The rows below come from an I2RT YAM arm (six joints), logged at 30 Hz.
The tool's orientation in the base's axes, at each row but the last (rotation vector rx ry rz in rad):
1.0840, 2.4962, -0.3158
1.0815, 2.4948, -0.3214
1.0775, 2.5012, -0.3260
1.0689, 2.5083, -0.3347
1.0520, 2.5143, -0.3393
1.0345, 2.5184, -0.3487
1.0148, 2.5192, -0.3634
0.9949, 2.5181, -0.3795
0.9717, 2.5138, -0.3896
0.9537, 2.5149, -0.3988
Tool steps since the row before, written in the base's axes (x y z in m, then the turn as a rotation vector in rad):
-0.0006, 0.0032, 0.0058, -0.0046, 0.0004, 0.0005
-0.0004, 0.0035, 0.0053, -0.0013, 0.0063, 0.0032
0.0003, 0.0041, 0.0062, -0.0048, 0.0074, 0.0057
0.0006, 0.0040, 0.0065, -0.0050, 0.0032, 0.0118
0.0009, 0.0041, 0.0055, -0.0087, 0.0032, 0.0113
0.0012, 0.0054, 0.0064, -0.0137, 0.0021, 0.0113
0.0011, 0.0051, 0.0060, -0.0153, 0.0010, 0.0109
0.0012, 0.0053, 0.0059, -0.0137, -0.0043, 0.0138
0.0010, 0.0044, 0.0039, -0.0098, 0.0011, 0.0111
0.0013, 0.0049, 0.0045, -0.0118, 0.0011, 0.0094
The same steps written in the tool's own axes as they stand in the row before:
-0.0001, 0.0014, -0.0065, 0.0029, -0.0031, -0.0018
0.0001, 0.0018, -0.0061, 0.0034, 0.0031, -0.0055
-0.0003, 0.0026, -0.0069, 0.0052, 0.0012, -0.0090
-0.0007, 0.0027, -0.0071, 0.0000, -0.0022, -0.0130
-0.0004, 0.0031, -0.0062, 0.0026, -0.0049, -0.0135
-0.0003, 0.0041, -0.0074, 0.0051, -0.0092, -0.0144
-0.0004, 0.0038, -0.0070, 0.0057, -0.0111, -0.0141
-0.0004, 0.0040, -0.0069, 0.0002, -0.0140, -0.0142
0.0000, 0.0034, -0.0049, 0.0019, -0.0072, -0.0129
-0.0003, 0.0039, -0.0055, 0.0041, -0.0083, -0.0119

